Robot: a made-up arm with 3 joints. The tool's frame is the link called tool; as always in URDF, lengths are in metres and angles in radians. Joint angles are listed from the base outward. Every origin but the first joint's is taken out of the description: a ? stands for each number. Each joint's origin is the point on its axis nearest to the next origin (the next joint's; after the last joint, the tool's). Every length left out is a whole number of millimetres.
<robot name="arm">
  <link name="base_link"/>
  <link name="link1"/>
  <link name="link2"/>
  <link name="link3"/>
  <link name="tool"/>
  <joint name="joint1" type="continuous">
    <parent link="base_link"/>
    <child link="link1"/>
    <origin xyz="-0.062 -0.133 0.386" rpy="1.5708 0 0"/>
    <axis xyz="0 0 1"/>
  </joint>
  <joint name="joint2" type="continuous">
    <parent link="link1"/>
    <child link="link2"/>
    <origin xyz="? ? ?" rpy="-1.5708 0 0"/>
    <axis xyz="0 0 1"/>
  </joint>
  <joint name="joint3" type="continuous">
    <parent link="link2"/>
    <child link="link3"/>
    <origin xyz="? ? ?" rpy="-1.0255 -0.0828 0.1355"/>
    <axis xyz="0 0 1"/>
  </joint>
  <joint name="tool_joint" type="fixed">
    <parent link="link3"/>
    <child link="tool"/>
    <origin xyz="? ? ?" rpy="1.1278 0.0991 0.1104"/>
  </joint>
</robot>
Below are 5 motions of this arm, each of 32 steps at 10 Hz.
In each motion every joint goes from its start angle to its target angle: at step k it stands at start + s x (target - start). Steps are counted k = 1, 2, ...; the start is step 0. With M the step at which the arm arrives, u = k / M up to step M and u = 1 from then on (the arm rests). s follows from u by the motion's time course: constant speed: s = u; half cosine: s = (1 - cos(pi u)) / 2; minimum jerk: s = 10 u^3 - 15 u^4 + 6 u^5.
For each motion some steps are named. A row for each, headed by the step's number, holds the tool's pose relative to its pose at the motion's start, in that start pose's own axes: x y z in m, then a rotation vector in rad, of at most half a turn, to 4 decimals.
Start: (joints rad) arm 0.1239 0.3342 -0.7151
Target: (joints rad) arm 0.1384 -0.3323 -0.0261
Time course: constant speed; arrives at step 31
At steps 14, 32:
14: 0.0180 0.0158 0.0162 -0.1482 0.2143 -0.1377
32: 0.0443 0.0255 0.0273 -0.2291 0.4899 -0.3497

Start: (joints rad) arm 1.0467 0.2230 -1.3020
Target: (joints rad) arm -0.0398 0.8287 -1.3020
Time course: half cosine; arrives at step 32
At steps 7, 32:
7: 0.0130 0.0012 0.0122 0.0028 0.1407 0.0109
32: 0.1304 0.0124 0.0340 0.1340 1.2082 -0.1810

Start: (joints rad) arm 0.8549 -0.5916 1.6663
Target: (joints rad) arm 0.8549 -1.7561 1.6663
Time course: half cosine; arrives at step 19
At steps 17, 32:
17: -0.0320 -0.0387 -0.1210 1.0173 -0.4856 -0.1135
32: -0.0320 -0.0378 -0.1247 1.0456 -0.4991 -0.1166

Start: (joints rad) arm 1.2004 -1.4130 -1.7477
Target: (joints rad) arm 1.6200 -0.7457 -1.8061
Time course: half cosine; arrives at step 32
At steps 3, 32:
3: -0.0001 -0.0003 0.0002 0.0119 0.0088 -0.0076
32: -0.0165 -0.0147 -0.0071 0.6157 0.3029 -0.3664

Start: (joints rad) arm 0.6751 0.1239 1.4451
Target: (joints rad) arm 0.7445 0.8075 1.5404
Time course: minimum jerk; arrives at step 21
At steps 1, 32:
1: 0.0000 0.0001 0.0000 -0.0007 0.0003 0.0002
32: 0.0387 0.0696 0.0227 -0.6535 0.3034 0.1403

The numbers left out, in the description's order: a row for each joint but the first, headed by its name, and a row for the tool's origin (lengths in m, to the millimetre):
joint2: -0.04 -0.025 0
joint3: 0.018 0.009 0
tool: -0.05 -0.101 0

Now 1 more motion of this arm.
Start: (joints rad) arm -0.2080 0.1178 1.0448
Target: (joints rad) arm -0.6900 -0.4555 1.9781
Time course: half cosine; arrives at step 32
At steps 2, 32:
2: 0.0008 -0.0006 0.0003 0.0058 0.0105 0.0025
32: 0.0889 -0.0524 -0.0479 0.6629 0.9942 0.4424

